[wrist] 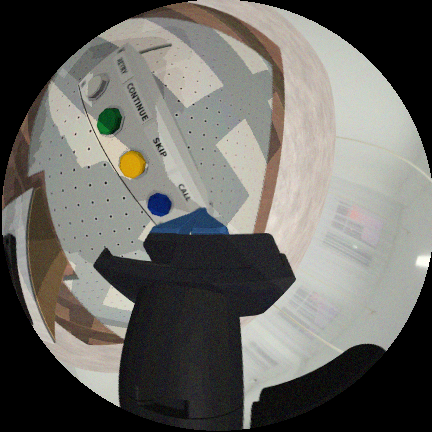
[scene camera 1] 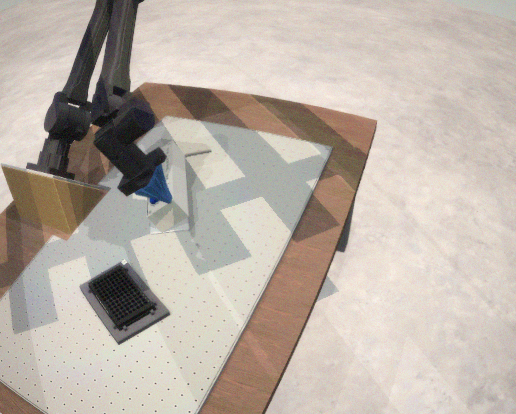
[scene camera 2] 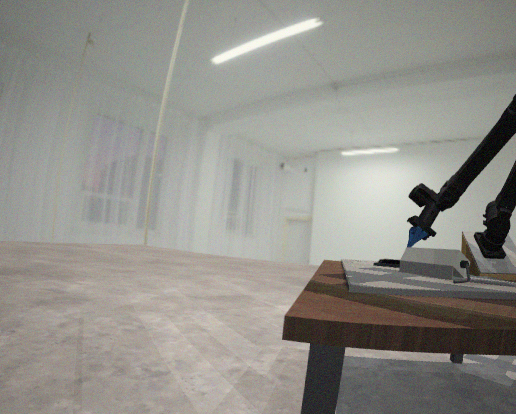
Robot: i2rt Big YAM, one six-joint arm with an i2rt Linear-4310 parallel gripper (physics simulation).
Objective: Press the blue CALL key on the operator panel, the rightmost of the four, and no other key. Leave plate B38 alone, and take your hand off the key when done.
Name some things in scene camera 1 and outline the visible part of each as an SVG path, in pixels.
My gripper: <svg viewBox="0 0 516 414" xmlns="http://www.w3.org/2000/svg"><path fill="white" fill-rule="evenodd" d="M110 160L123 174L117 188L124 195L129 196L135 193L139 196L156 199L168 204L171 203L172 195L167 186L162 168L162 163L165 162L167 156L160 147L145 155L132 142L131 144L126 144L124 149L118 154L118 160L116 158Z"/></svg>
A black ridged tray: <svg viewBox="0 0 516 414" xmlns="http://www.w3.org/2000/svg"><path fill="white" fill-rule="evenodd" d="M118 265L88 284L105 312L119 331L121 331L123 326L128 327L150 314L152 309L153 311L157 309L125 269Z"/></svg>
